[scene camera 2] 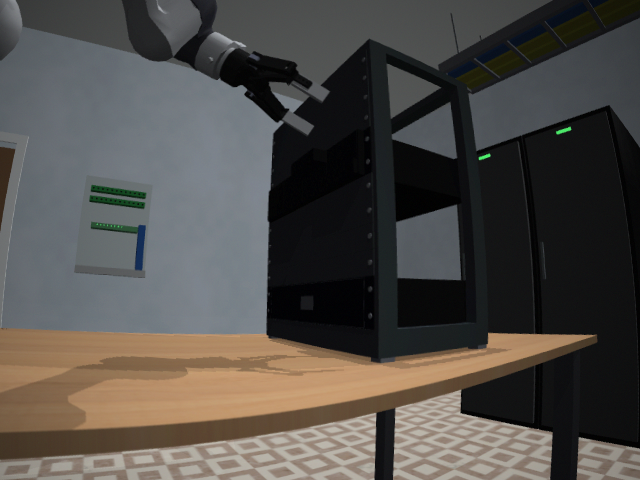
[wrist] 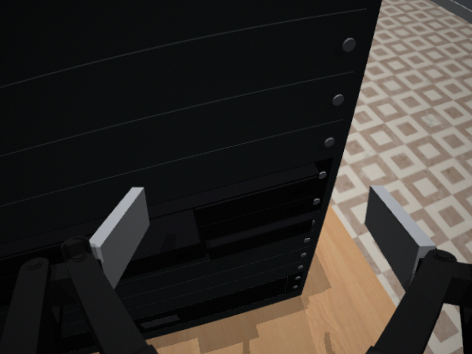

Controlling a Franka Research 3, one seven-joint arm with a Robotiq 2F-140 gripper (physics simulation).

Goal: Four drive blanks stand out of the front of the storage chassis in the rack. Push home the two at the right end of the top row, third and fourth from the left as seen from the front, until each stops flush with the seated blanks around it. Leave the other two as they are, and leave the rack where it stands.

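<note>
The rack (scene camera 2: 383,206) (wrist: 361,50) stands upright on the table. The black storage chassis (scene camera 2: 290,200) (wrist: 250,187) sits in its upper half. Dark blocks stand out of the chassis front; one block (scene camera 2: 347,150) is near the right post, and another block (scene camera 2: 308,161) is further left. In the wrist view a protruding dark block (wrist: 172,235) shows beside the left finger, and a low ledge (wrist: 260,240) lies to its right. Dark shading hides which blanks these are and how deep they sit. My gripper (scene camera 2: 319,112) (wrist: 256,206) is open and empty, above and in front of the chassis, its fingers spread wide.
The wooden table (scene camera 2: 206,403) (wrist: 345,270) carries the rack, which is near the table's right end. Smooth dark panels (wrist: 150,100) cover the rack front above the chassis. A lower unit (scene camera 2: 336,304) has a small grey label. Black cabinets (scene camera 2: 573,232) stand behind at the right.
</note>
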